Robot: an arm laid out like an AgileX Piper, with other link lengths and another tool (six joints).
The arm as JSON. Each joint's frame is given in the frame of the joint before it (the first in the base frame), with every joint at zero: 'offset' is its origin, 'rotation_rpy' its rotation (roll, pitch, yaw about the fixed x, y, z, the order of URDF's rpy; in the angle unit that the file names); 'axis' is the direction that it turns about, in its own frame. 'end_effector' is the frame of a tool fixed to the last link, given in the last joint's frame.
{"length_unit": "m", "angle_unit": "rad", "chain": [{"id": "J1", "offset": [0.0, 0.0, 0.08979], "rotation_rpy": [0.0, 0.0, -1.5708], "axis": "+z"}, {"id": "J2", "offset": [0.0, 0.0, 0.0], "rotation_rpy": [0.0, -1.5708, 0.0], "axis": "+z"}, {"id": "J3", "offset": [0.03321, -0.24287, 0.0], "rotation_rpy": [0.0, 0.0, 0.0], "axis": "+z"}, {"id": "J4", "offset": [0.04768, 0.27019, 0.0], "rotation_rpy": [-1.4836, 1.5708, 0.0], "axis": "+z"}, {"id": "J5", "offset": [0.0, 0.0, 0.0], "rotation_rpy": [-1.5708, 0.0, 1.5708], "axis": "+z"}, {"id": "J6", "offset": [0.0, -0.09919, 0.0], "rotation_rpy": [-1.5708, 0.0, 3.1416], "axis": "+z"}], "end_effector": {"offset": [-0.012, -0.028, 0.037], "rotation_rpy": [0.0, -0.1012, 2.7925]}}
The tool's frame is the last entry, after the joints.
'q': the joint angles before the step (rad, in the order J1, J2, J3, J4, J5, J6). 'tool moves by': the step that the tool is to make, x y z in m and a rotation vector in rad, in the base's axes. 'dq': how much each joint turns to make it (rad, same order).
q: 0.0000 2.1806 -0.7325 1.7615 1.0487 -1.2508
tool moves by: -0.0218 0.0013 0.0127 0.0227 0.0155 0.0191
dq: -0.0002 -0.0732 0.0927 -0.0149 0.0264 0.0009
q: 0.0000 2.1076 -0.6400 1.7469 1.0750 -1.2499
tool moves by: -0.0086 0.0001 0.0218 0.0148 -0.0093 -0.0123
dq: -0.0001 -0.1121 0.0668 -0.0051 0.0055 0.0426
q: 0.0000 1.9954 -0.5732 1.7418 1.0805 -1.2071
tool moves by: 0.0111 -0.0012 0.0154 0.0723 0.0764 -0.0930
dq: 0.0002 -0.0407 0.0041 0.0463 0.0239 0.1350
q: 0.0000 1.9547 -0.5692 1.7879 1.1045 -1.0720
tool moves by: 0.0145 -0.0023 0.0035 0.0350 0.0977 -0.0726
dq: 0.0001 -0.0014 -0.0287 0.0143 -0.0158 0.1432
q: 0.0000 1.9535 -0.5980 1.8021 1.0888 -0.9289
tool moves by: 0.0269 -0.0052 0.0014 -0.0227 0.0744 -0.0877
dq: -0.0002 -0.0002 -0.0713 -0.0002 -0.0827 0.1505
